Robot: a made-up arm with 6 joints.
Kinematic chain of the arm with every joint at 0, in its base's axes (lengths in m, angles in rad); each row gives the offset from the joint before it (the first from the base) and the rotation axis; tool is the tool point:
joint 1: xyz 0 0 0.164 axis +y
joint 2: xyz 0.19 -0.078 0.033 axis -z
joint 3: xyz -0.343 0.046 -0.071 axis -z
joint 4: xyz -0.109 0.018 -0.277 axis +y
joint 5: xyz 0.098 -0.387 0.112 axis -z
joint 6: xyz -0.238 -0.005 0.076 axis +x
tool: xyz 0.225 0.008 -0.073
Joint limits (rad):
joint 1: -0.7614..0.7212
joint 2: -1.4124..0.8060
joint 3: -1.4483..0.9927
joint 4: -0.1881..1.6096
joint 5: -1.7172..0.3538
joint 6: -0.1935..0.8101
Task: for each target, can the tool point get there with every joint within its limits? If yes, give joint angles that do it. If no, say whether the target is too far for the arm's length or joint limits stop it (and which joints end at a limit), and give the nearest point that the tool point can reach.
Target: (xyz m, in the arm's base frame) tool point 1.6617 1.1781 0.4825
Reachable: no: too far | nearest point 0.5361 -0.1142 0.0918 | short by 1.758 m
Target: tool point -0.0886 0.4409 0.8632
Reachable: no: joint limits stop it (at a limit: joint 1, joint 3, joint 4, joint 5, joint 6) | nearest point -0.4072 0.3461 0.3020 | short by 0.652 m
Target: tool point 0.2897 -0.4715 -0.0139
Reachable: yes | joints -0.0074 -0.9643 -0.3617 0.0379 -1.0227 0.6930
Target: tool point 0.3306 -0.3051 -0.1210
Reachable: yes | joints -0.0719 -0.9686 -0.5791 0.8846 0.1432 0.1891
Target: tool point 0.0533 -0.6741 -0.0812
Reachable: yes | joints 0.1698 -1.0156 0.6887 0.6053 -0.9298 0.6818
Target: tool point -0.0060 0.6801 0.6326
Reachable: no: joint limits stop it (at a limit: joint 1, joint 2, joint 3, joint 4, joint 6) | nearest point -0.3793 0.3769 0.2765 | short by 0.598 m
